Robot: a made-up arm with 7 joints. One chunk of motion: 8 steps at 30 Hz.
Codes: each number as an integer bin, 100 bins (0 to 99) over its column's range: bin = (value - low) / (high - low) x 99, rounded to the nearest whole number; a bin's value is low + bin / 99 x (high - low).
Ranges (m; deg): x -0.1..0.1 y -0.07..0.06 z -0.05..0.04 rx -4..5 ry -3..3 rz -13..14
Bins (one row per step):
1: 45 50 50 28 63 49
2: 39 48 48 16 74 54
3: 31 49 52 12 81 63
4: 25 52 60 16 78 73
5: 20 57 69 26 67 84
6: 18 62 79 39 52 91
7: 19 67 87 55 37 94
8: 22 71 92 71 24 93
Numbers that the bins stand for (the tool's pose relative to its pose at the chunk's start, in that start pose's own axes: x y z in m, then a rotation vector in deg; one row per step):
1: -0.0091 -0.0043 -0.0045 -1.45 0.82 0.36
2: -0.0212 -0.0070 -0.0064 -2.55 1.48 1.73
3: -0.0374 -0.0057 -0.0027 -2.91 1.91 4.18
4: -0.0495 -0.0017 0.0045 -2.55 1.73 6.91
5: -0.0596 0.0048 0.0127 -1.64 1.06 9.91
6: -0.0636 0.0114 0.0218 -0.45 0.15 11.82
7: -0.0616 0.0180 0.0291 1.00 -0.76 12.64
8: -0.0556 0.0232 0.0336 2.45 -1.55 12.36

